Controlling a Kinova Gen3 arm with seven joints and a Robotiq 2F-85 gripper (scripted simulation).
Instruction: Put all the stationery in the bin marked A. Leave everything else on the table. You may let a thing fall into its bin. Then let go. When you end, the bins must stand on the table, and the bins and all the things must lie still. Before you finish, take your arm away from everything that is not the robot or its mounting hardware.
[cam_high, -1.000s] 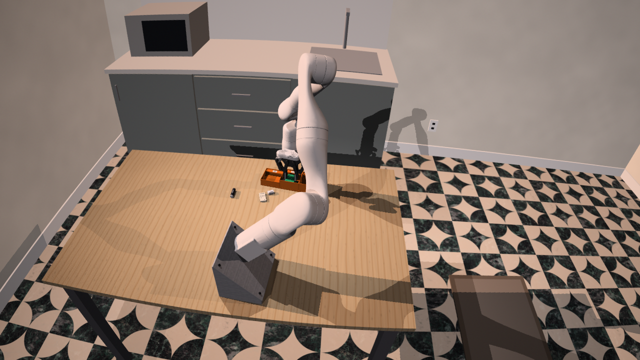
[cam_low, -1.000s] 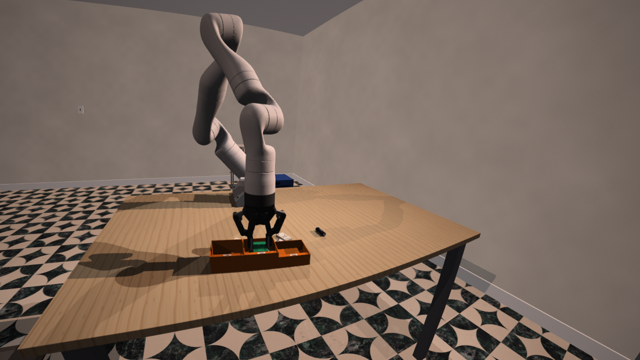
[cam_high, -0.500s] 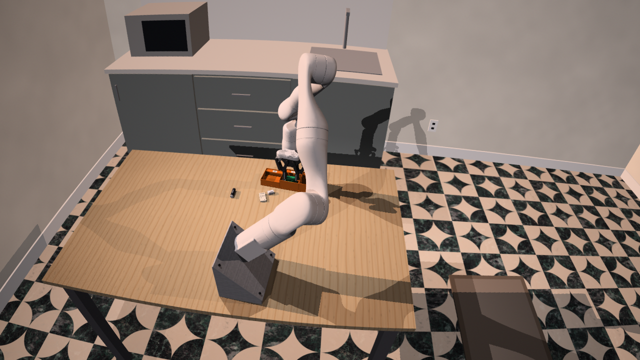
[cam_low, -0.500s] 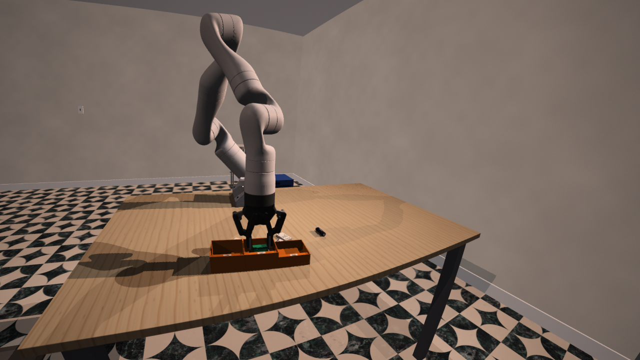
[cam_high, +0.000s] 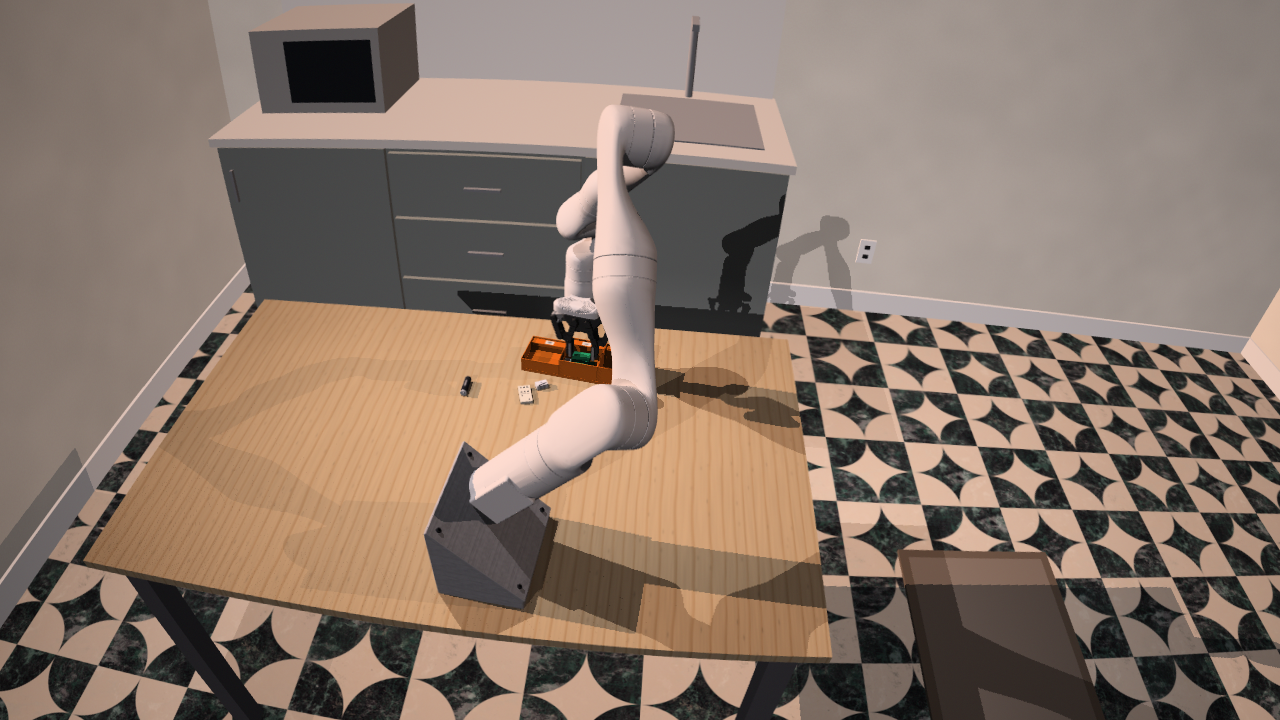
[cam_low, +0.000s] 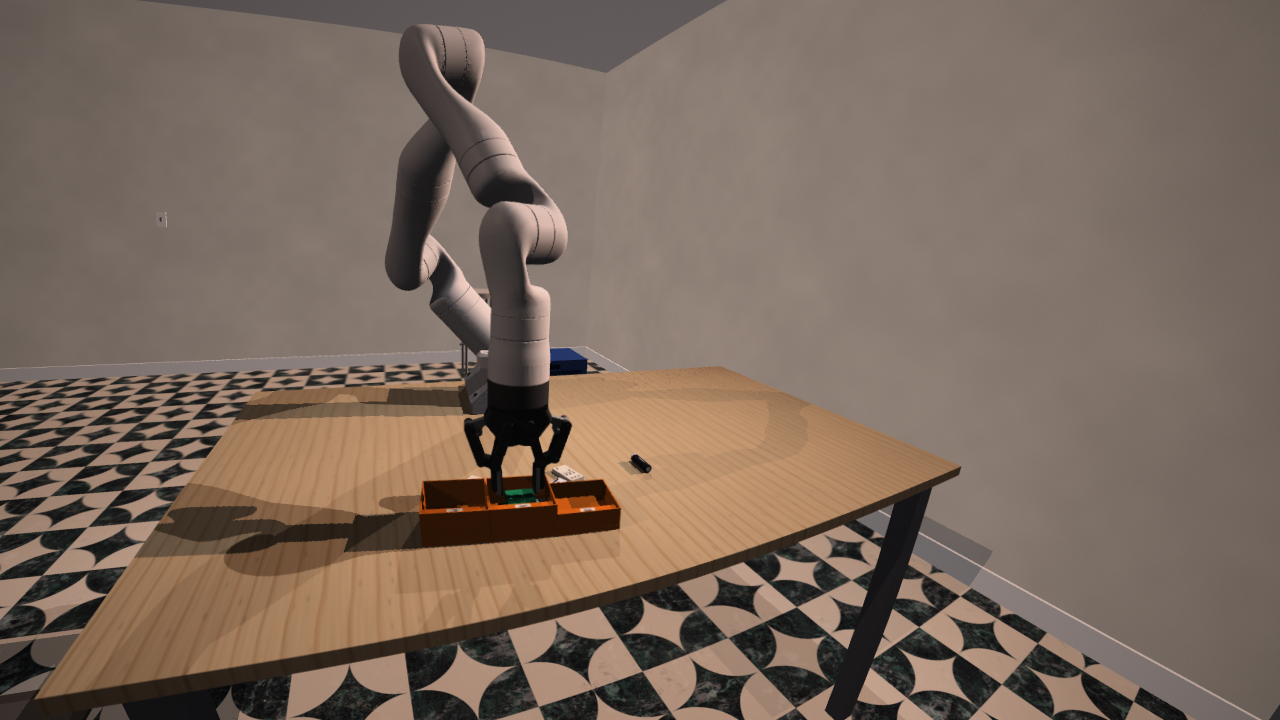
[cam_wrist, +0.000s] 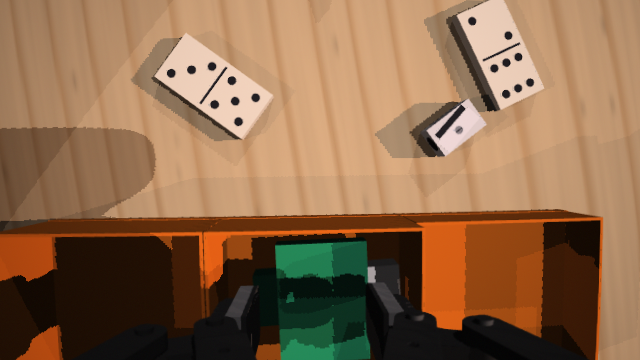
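Now: hand 30 mm above the green block. Also, from my hand: orange three-compartment bin 30 mm below, 10 mm ahead; then white pencil sharpener 70 mm to the left, 70 mm behind, 50 mm below; then green-and-white eraser 40 mm below, 10 mm to the left.
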